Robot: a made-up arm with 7 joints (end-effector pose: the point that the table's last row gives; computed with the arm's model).
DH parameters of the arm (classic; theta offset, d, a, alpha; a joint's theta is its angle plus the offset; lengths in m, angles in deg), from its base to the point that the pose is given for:
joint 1: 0 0.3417 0 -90
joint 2: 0 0 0 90
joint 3: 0 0.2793 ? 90
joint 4: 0 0 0.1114 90
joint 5: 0 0.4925 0 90
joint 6: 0 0 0.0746 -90
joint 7: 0 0.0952 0 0
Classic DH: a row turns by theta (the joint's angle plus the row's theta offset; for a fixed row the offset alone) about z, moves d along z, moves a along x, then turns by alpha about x.
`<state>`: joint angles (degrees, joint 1 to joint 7).
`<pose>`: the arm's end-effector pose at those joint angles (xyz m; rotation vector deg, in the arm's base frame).
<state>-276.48 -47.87 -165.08 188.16 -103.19 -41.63 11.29</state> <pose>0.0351 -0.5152 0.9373 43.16 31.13 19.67</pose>
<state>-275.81 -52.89 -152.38 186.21 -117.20 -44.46 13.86</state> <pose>0.0226 -0.5809 0.8709 51.35 30.89 24.73</pose>
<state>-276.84 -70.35 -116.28 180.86 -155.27 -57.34 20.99</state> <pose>0.0028 -0.7172 0.6093 75.93 33.53 44.81</pose>
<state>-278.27 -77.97 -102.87 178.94 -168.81 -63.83 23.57</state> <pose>-0.0073 -0.7367 0.4983 84.18 34.54 54.73</pose>
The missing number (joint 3, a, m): 0.0827
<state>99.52 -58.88 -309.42 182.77 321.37 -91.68 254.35</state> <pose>0.1634 -0.6311 0.5915 -43.65 159.65 -41.20</pose>
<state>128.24 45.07 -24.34 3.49 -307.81 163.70 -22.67</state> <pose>-0.0206 0.0180 0.1181 39.48 -36.55 -136.42</pose>
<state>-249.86 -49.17 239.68 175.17 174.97 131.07 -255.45</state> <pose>0.1079 -0.5476 0.9017 -69.07 -63.01 29.54</pose>
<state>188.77 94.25 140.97 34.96 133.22 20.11 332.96</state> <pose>0.1911 -0.3112 0.7254 -3.99 40.30 -41.31</pose>
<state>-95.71 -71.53 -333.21 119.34 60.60 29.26 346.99</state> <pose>0.2842 0.4631 1.0371 61.68 18.84 126.28</pose>
